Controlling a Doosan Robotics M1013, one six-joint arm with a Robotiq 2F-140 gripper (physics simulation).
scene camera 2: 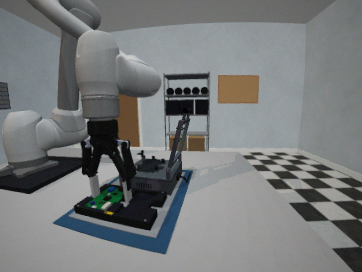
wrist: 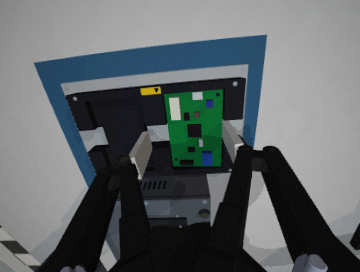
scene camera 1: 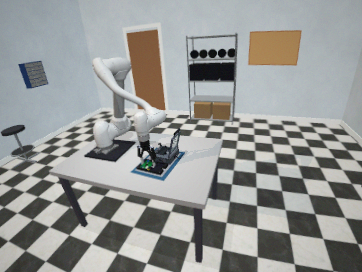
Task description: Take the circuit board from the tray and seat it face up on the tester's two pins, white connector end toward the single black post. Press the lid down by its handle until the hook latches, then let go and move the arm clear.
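Where they show: gripper, between the fingertips: (scene camera 2: 112, 198) (wrist: 185, 134) (scene camera 1: 148, 164); arm's base, origin of its link: (scene camera 2: 31, 168) (scene camera 1: 106, 148).
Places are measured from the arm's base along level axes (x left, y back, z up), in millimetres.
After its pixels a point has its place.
The green circuit board (scene camera 1: 147, 164) {z 11, x -83, y -556 mm} (scene camera 2: 111, 198) {z 7, x -79, y -561 mm} (wrist: 202, 117) {z 8, x -102, y -540 mm} lies face up in the left pocket, in scene camera 2, of the black tray (scene camera 2: 135, 218) {z 12, x -136, y -675 mm} (wrist: 117, 112) {z 2, x -112, y -654 mm}. Its white connector (scene camera 2: 106, 205) {z 13, x -117, y -577 mm} (wrist: 174, 108) {z 13, x -117, y -575 mm} is at the end by the yellow label, away from the tester. My gripper (scene camera 1: 147, 159) {z 8, x -78, y -563 mm} (scene camera 2: 111, 195) {z 8, x -78, y -563 mm} (wrist: 185, 134) {z 8, x -78, y -563 mm} is open, pointing down, with its pale fingers on either side of the board. In the wrist view a gap shows between the left finger and the board; the right finger is close to its edge. The grey tester (scene camera 1: 166, 152) {z 38, x 96, y -633 mm} (scene camera 2: 156, 175) {z 44, x 28, y -659 mm} stands behind the tray, its lid (scene camera 1: 176, 139) {z 173, x 111, y -733 mm} (scene camera 2: 179, 144) {z 143, x 67, y -728 mm} raised. The two pins cannot be made out.
Tray and tester stand on a blue-bordered mat (scene camera 1: 151, 175) {z -13, x -166, y -647 mm} (scene camera 2: 165, 242) {z -14, x -157, y -755 mm} (wrist: 150, 54) {z -14, x -179, y -603 mm} on the table (scene camera 1: 95, 172) {z -16, x -312, y -189 mm}. The raised lid stands up to the right of the gripper in scene camera 2. The arm's black base plate (scene camera 1: 107, 156) {z 2, x -107, y -125 mm} (scene camera 2: 30, 185) {z 3, x -111, y -214 mm} is at the left.
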